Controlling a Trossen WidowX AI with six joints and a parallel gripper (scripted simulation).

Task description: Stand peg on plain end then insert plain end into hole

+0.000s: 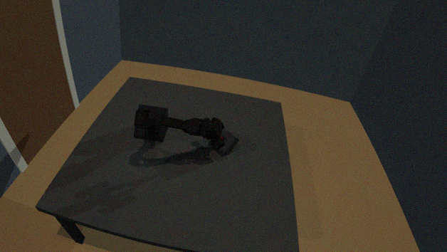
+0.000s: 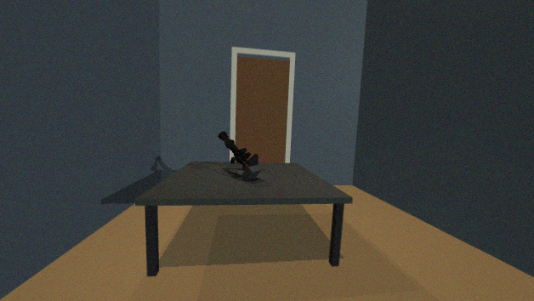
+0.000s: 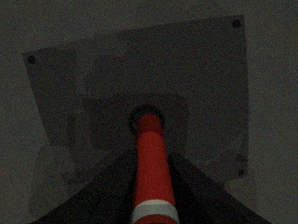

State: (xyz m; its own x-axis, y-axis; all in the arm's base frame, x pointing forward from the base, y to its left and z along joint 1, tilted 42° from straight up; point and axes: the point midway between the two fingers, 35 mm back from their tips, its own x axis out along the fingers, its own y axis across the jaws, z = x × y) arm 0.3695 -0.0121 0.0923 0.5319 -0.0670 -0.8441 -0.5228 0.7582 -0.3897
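Right now the panel is 50 mm below my gripper tip, 40 mm to the left of it and 40 mm ahead of it. The rest, counted from my gripper tip: red peg (10 mm to the right, 10 mm behind, 10 mm above).
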